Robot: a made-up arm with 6 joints.
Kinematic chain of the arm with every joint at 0, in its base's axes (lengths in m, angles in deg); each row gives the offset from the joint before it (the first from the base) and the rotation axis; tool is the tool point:
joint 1: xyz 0 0 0.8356 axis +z
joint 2: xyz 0.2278 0 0 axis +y
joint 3: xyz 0 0 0.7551 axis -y
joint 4: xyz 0 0 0.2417 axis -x
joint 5: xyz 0.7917 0 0 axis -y
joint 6: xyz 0.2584 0 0 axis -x
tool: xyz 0 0 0
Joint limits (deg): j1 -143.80..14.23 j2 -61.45..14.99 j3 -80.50..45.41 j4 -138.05..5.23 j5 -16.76..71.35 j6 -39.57..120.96
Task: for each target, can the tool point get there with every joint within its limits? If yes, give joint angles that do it. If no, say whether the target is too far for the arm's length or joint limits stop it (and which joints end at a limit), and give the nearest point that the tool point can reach.
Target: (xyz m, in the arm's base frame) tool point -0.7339 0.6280 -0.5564
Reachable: no: joint limits stop it (at a limit: joint 1, joint 2, joint 3) | nearest point -0.5150 -0.1949 0.5491 | short by 1.395 m
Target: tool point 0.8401 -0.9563 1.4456
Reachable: yes | joints -43.01 0.23 -21.21 -89.15 29.24 8.54
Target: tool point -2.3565 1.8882 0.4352
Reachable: no: too far | nearest point -0.9011 0.7220 1.8921 | short by 2.367 m
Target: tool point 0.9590 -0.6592 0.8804
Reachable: yes | joints -33.59 8.28 -48.12 -17.65 13.71 75.14
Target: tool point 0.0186 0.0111 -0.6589
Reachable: no: joint limits stop it (at a limit: joint 1, joint 2, joint 3) | nearest point 0.4763 0.1219 0.5140 | short by 1.264 m
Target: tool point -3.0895 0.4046 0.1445
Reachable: no: too far | nearest point -1.0885 -0.5334 0.9674 | short by 2.358 m
